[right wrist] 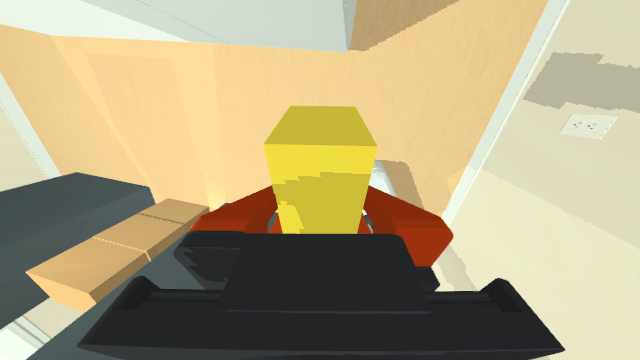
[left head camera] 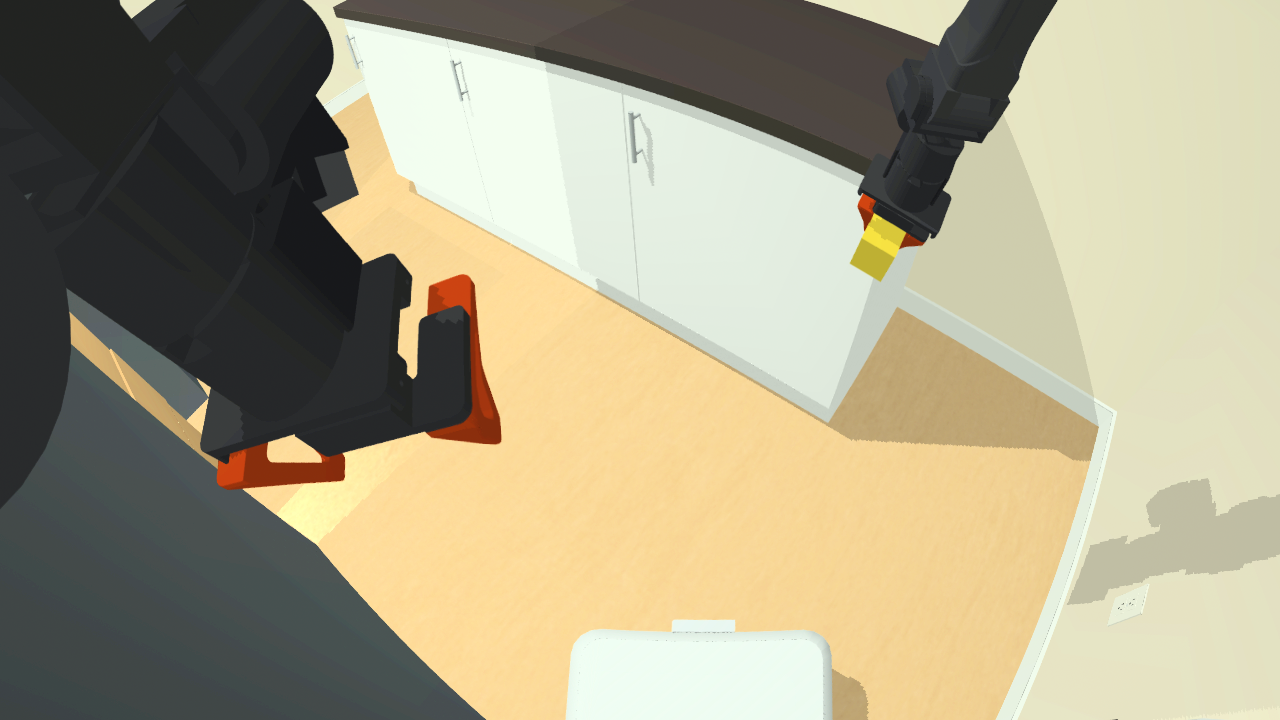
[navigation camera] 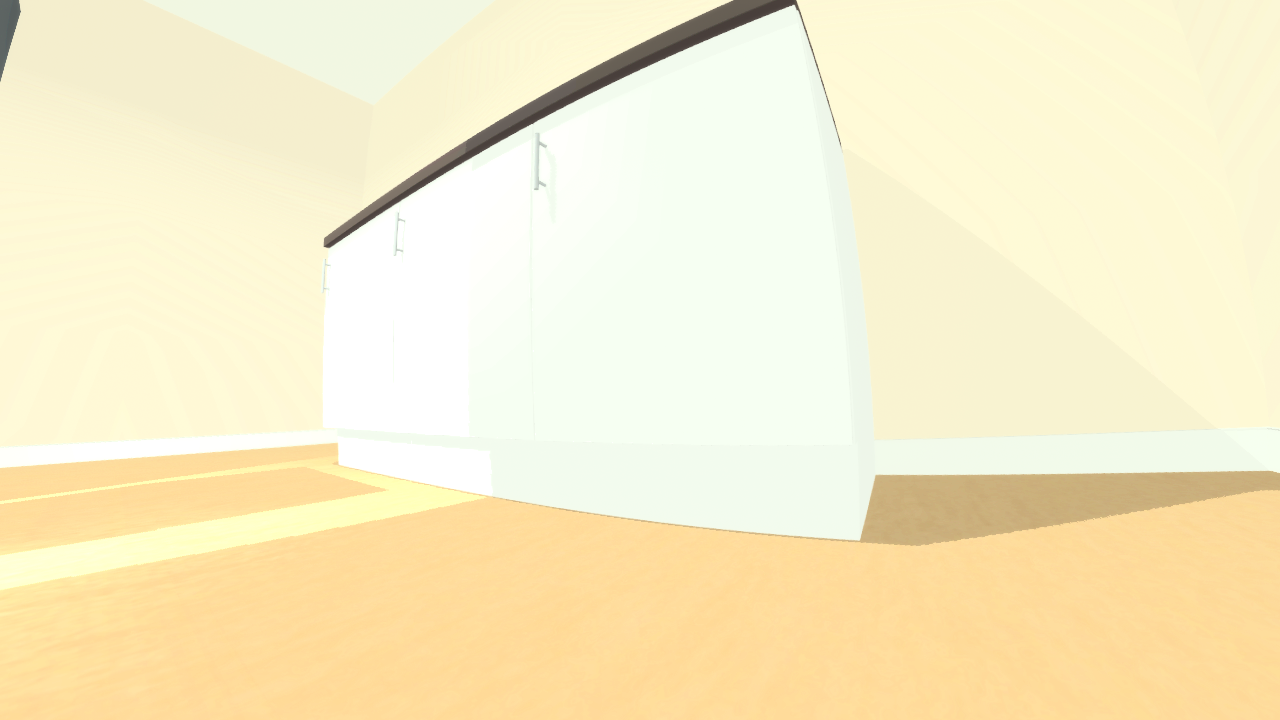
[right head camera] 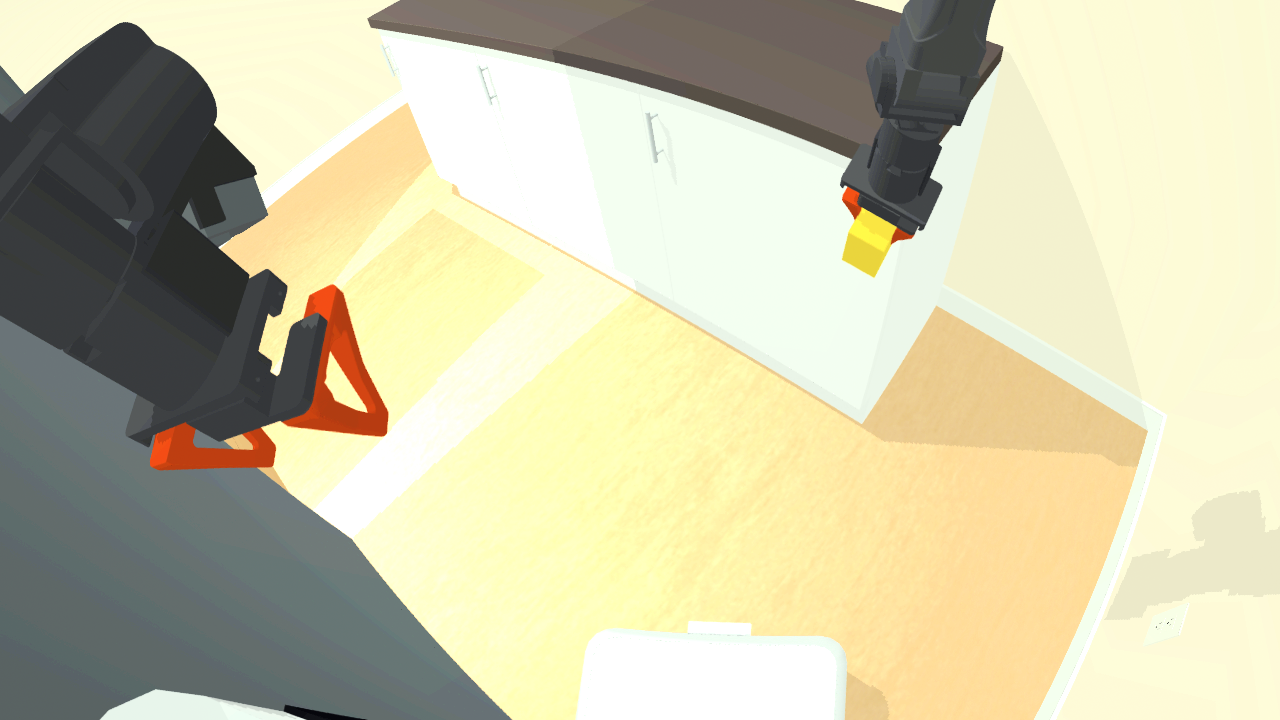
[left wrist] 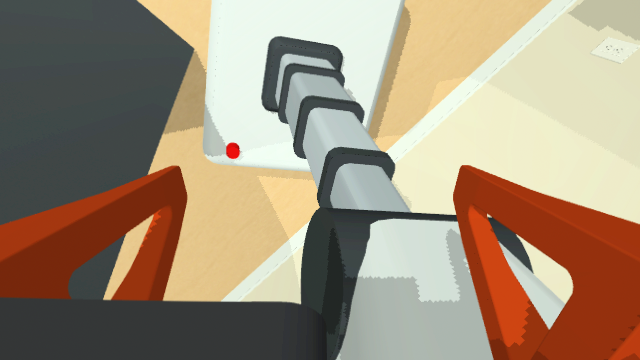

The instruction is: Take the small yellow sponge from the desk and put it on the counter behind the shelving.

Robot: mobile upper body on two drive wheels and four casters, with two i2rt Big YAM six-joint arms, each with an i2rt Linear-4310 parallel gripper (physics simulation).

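Frame: origin at the left arm's base, x right, y down, z ahead, level; centimetres.
Where they show: left gripper, fingertip midpoint: (left head camera: 414, 451) (right head camera: 324, 442) (left wrist: 320, 181); right gripper, fingertip midpoint: (right wrist: 320, 180) (left head camera: 881, 237) (right head camera: 875, 231).
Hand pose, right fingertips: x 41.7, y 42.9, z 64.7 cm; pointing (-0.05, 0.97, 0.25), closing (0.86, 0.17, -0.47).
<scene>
After its pixels a point has its place.
The small yellow sponge (left head camera: 877, 248) @[x 39.3, y 40.0, z 59.6 cm] (right head camera: 868, 243) @[x 39.7, y 39.9, z 59.4 cm] (right wrist: 320, 165) @[x 44.0, y 37.8, z 67.0 cm] is held in the air by my right gripper (left head camera: 888, 225) @[x 41.7, y 42.9, z 64.7 cm] (right head camera: 876, 219) @[x 41.7, y 42.9, z 64.7 cm] (right wrist: 320, 180) @[x 41.7, y 42.9, z 64.7 cm], which is shut on it; its far end sticks out past the fingers. In both head views they appear against the right end of the white cabinet front, below the dark top of the counter (left head camera: 716, 71) @[x 23.4, y 50.0, z 118.9 cm] (right head camera: 733, 71) @[x 24.3, y 50.0, z 117.4 cm] (navigation camera: 680, 286) @[x 32.9, y 99.9, z 104.1 cm]. My left gripper (left head camera: 420, 452) @[x 4.2, y 18.0, z 22.4 cm] (right head camera: 329, 440) @[x 4.2, y 18.0, z 22.4 cm] (left wrist: 320, 181) @[x 4.2, y 18.0, z 22.4 cm] is open and empty, with its fingers wide apart. The desk does not show.
A dark grey panel (left head camera: 179, 573) @[x -38.0, y 46.2, z 17.5 cm] (right head camera: 179, 537) @[x -40.7, y 45.7, z 19.4 cm] (left wrist: 75, 100) @[x -20.1, y 65.5, z 5.2 cm], apparently the shelving, stands close at the left. Brown boxes (right wrist: 125, 240) @[x -121.4, y 90.4, z 65.0 cm] show between grey panels. My white base (left head camera: 702, 680) @[x 22.5, y 115.0, z 21.6 cm] (right head camera: 716, 680) @[x 23.1, y 115.0, z 22.2 cm] is at the bottom. A wall with an outlet (left head camera: 1127, 605) @[x 111.2, y 100.9, z 26.8 cm] (right wrist: 589, 126) @[x 110.9, y 99.5, z 26.9 cm] runs along the right.
</scene>
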